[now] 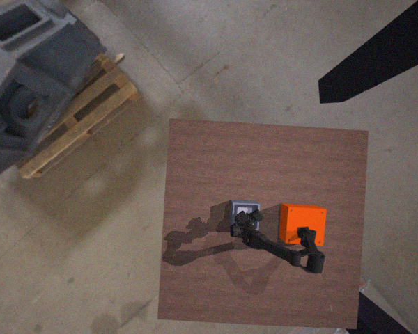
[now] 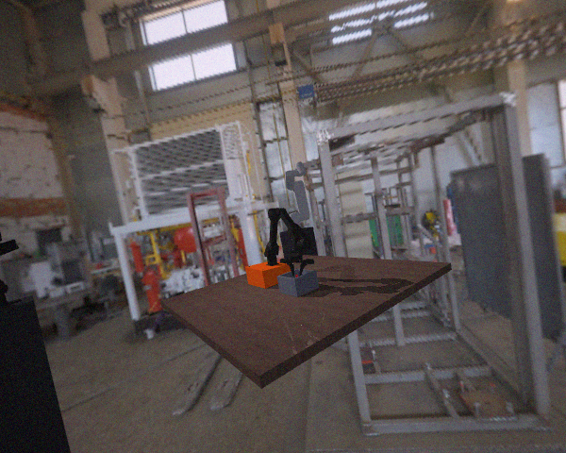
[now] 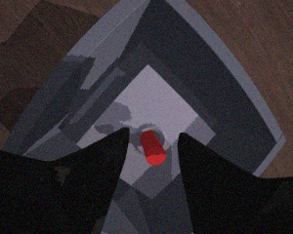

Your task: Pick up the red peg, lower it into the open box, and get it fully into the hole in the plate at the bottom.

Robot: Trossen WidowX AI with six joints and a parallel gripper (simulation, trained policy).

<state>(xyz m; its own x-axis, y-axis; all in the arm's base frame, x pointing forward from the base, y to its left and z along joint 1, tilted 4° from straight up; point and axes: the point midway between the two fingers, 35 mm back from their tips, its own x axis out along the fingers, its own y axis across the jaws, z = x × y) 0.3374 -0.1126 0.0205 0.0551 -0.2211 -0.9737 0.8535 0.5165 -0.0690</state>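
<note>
Now: gripper tip 30 mm above the red peg, 10 mm to the right of it and 10 mm past it. Also, from my gripper tip: grey box 60 mm below, 10 mm to the left, 10 mm behind.
</note>
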